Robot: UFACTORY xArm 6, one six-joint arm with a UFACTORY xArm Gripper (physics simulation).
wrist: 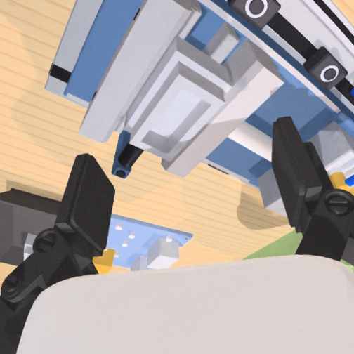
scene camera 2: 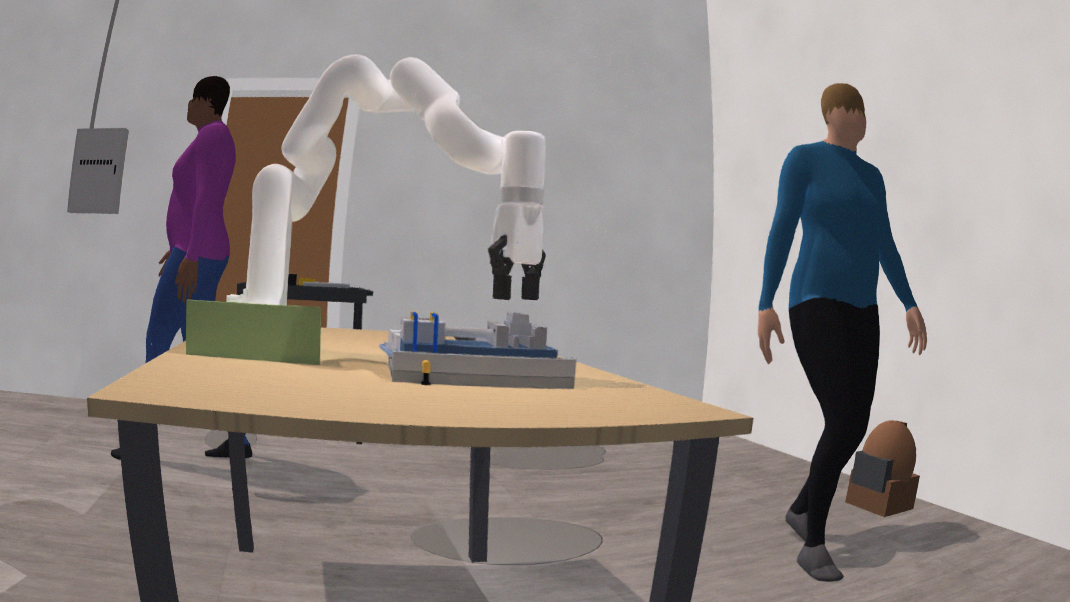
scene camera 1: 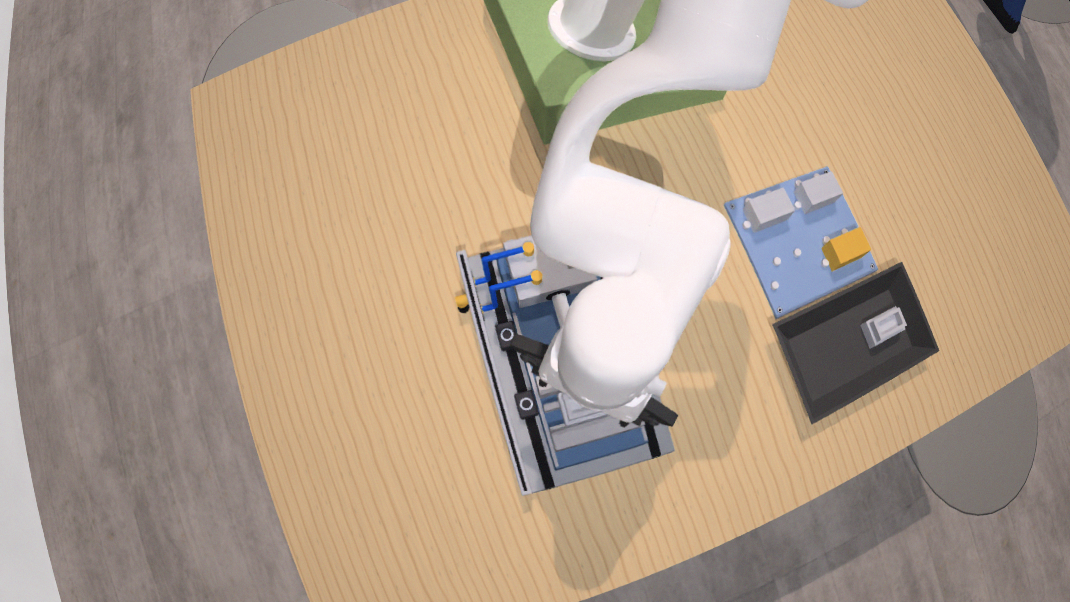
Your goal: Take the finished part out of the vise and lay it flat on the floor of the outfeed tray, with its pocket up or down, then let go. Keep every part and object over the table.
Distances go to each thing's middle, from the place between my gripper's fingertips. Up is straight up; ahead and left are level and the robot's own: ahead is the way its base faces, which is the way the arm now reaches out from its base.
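I find the blue plate (scene camera 1: 802,280) 380 mm to the left of my hand, 130 mm below it and 100 mm behind it. There is also the orange block (scene camera 1: 851,246), which, counted from my hand, is 110 mm below, 60 mm behind and 420 mm to the left.
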